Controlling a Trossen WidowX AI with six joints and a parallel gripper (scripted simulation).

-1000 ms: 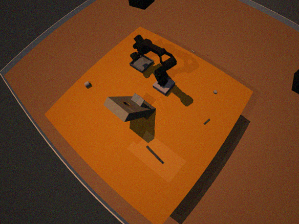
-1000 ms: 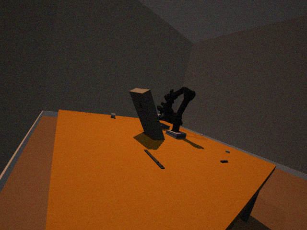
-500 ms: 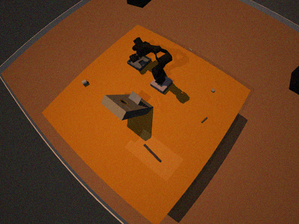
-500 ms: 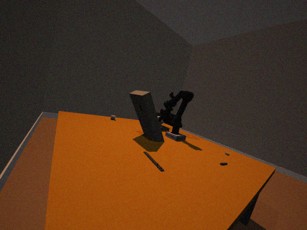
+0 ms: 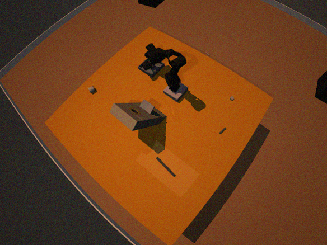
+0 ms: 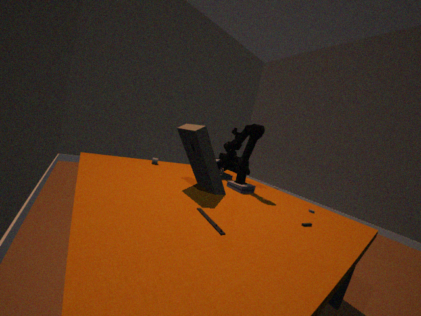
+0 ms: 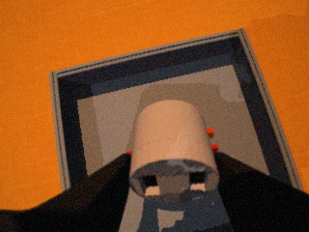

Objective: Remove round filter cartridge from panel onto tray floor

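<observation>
Right now my gripper tip is right at the round filter cartridge. The rest, counted from my gripper tip: service panel: 430 mm ahead, 220 mm to the left, 110 mm above; tray: 10 mm to the right, 40 mm below; short dark piece: 200 mm ahead, 710 mm to the left, 40 mm below.
</observation>
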